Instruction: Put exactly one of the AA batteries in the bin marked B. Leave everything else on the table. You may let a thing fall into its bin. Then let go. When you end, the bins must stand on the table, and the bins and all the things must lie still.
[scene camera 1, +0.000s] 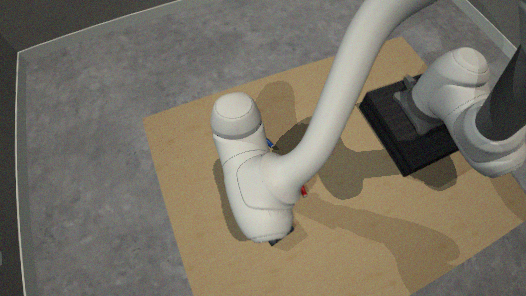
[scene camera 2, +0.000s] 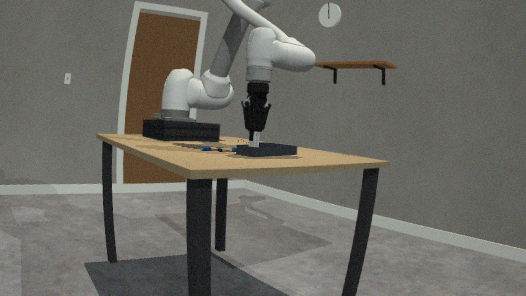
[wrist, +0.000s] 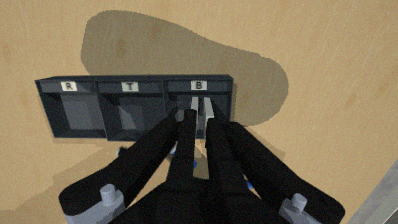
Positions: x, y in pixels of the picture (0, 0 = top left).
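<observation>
A bin strip (wrist: 131, 105) is 25 cm from the lens; my gripper (wrist: 200, 106) is 22 cm from the lens.
</observation>
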